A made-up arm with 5 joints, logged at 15 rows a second.
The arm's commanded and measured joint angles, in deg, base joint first. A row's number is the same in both.
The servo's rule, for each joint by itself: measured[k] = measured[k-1] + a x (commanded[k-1-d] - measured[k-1]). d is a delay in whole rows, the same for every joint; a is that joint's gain. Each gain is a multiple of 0.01, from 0.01 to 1. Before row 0 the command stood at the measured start. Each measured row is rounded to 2 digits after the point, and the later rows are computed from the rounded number. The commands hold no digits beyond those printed.
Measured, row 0:
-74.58 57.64 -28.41 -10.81 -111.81
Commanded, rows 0 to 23:
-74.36 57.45 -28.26 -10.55 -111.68
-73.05 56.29 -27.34 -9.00 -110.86
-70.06 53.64 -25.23 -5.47 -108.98
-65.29 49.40 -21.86 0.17 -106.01
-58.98 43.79 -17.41 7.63 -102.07
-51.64 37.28 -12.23 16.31 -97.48
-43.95 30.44 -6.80 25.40 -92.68
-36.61 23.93 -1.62 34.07 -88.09
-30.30 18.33 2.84 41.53 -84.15
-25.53 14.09 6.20 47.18 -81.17
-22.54 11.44 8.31 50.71 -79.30
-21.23 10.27 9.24 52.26 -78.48
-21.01 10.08 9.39 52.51 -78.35
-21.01 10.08 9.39 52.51 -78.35
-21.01 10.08 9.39 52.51 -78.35
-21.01 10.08 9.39 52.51 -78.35
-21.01 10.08 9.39 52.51 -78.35
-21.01 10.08 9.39 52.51 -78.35
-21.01 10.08 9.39 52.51 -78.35
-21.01 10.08 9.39 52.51 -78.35
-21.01 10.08 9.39 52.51 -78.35
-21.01 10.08 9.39 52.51 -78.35
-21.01 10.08 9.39 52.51 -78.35
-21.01 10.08 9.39 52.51 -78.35
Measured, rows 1 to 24:
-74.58 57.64 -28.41 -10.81 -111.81
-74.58 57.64 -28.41 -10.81 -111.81
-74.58 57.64 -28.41 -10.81 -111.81
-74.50 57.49 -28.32 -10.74 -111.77
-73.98 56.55 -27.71 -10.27 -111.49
-72.57 54.28 -26.17 -8.97 -110.71
-69.95 50.47 -23.50 -6.50 -109.25
-66.00 45.26 -19.72 -2.68 -107.02
-60.83 39.04 -15.08 2.45 -104.06
-54.75 32.33 -9.95 8.65 -100.53
-48.22 25.78 -4.79 15.51 -96.67
-41.77 19.97 -0.06 22.54 -92.79
-35.92 15.38 3.82 29.19 -89.19
-31.10 12.31 6.60 35.00 -86.12
-27.55 10.72 8.24 39.66 -83.75
-25.20 10.22 8.95 43.13 -82.08
-23.69 10.11 9.22 45.66 -80.92
-22.73 10.09 9.33 47.51 -80.12
-22.11 10.08 9.37 48.86 -79.57
-21.71 10.08 9.38 49.85 -79.19
-21.46 10.08 9.39 50.57 -78.93
-21.30 10.08 9.39 51.09 -78.75
-21.20 10.08 9.39 51.47 -78.63
-21.13 10.08 9.39 51.75 -78.54
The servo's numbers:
d 3
a 0.36 0.78 0.62 0.27 0.31

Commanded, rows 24 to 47:
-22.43 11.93 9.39 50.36 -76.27
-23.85 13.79 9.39 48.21 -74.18
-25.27 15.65 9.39 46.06 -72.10
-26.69 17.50 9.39 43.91 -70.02
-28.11 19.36 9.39 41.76 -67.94
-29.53 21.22 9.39 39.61 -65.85
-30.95 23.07 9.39 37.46 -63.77
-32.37 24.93 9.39 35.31 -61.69
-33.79 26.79 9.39 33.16 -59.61
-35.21 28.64 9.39 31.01 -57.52
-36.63 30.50 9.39 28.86 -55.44
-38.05 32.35 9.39 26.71 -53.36
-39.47 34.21 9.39 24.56 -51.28
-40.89 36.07 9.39 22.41 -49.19
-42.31 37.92 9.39 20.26 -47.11
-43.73 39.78 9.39 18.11 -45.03
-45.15 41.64 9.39 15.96 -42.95
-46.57 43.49 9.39 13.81 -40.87
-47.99 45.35 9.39 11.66 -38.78
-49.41 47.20 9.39 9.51 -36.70
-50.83 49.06 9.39 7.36 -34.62
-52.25 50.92 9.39 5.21 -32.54
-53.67 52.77 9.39 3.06 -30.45
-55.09 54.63 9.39 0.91 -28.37
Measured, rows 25 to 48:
-21.09 10.08 9.39 51.96 -78.48
-21.06 10.08 9.39 52.11 -78.44
-21.04 10.08 9.39 52.22 -78.41
-21.54 11.52 9.39 51.72 -77.75
-22.37 13.29 9.39 50.77 -76.64
-23.41 15.13 9.39 49.50 -75.23
-24.59 16.98 9.39 47.99 -73.61
-25.86 18.84 9.39 46.31 -71.85
-27.18 20.70 9.39 44.50 -69.99
-28.54 22.55 9.39 42.60 -68.06
-29.92 24.41 9.39 40.63 -66.09
-31.31 26.27 9.39 38.61 -64.08
-32.71 28.12 9.39 36.56 -62.05
-34.12 29.98 9.39 34.48 -60.00
-35.53 31.83 9.39 32.38 -57.94
-36.95 33.69 9.39 30.27 -55.88
-38.37 35.55 9.39 28.15 -53.81
-39.79 37.40 9.39 26.02 -51.73
-41.21 39.26 9.39 23.88 -49.65
-42.63 41.12 9.39 21.74 -47.57
-44.05 42.97 9.39 19.60 -45.49
-45.47 44.83 9.39 17.46 -43.41
-46.89 46.68 9.39 15.31 -41.33
-48.31 48.54 9.39 13.16 -39.25

